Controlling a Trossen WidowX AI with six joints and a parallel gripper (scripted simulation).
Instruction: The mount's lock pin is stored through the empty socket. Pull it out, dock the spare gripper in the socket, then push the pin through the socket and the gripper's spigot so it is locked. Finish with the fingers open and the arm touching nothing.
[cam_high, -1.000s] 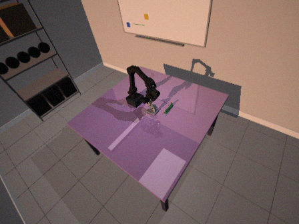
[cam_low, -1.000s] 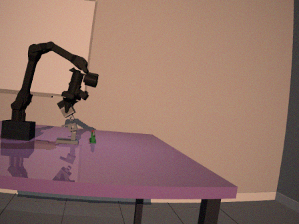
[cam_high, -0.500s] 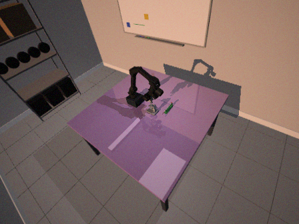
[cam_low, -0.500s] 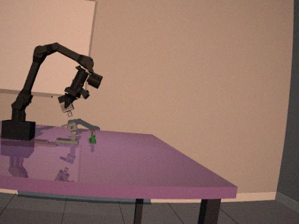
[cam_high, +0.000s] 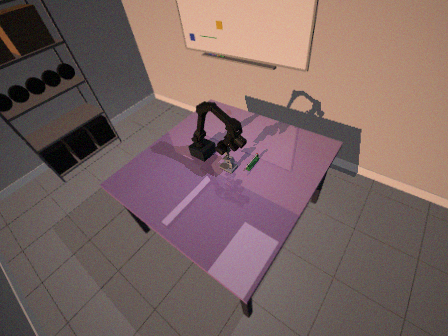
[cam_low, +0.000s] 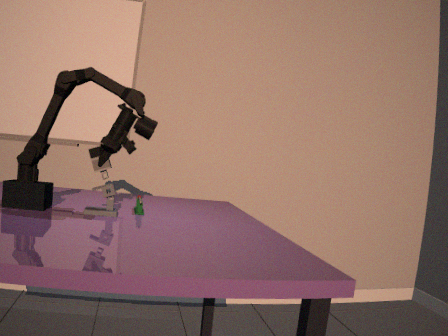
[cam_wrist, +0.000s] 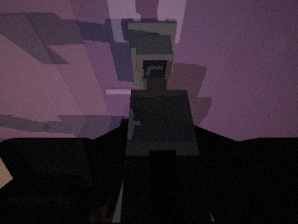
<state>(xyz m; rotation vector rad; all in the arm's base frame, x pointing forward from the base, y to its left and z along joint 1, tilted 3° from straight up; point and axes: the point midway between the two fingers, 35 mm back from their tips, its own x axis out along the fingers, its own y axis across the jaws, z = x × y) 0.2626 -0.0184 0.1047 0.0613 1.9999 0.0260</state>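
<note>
The green rest lies 15 cm ahead of my gripper tip, 11 cm to the left of it and 14 cm below it. From my gripper tip the other things lie so: spare gripper: 1 cm above; then grey mount: 3 cm ahead, 11 cm below.
</note>
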